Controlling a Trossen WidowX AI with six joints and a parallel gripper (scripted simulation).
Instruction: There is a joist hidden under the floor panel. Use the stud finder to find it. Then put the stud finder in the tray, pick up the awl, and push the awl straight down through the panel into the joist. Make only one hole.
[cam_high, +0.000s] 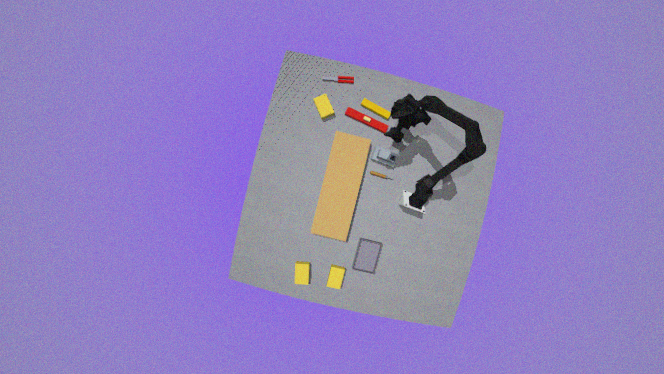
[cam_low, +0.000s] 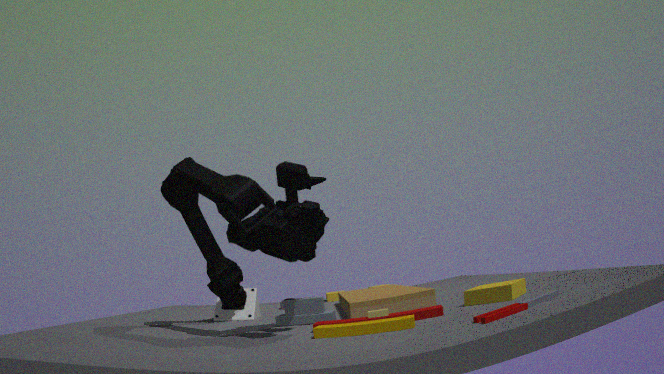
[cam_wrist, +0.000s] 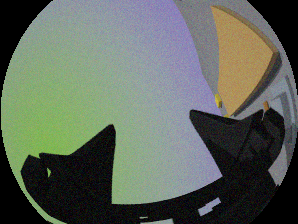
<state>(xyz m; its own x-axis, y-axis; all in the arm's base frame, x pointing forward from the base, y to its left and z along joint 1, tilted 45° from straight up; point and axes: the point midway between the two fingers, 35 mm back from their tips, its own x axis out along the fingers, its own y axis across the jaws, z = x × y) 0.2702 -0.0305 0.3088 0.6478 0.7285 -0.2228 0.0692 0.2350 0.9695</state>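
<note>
Right now my gripper tip is 9 cm past the stud finder, 5 cm to the right of it and 21 cm above it. The rest, counted from my gripper tip: yellow bar (5 cm ahead, 17 cm to the right, 25 cm below); then awl (11 cm behind, 15 cm to the left, 25 cm below); then red level (7 cm ahead, 10 cm to the right, 24 cm below).
</note>
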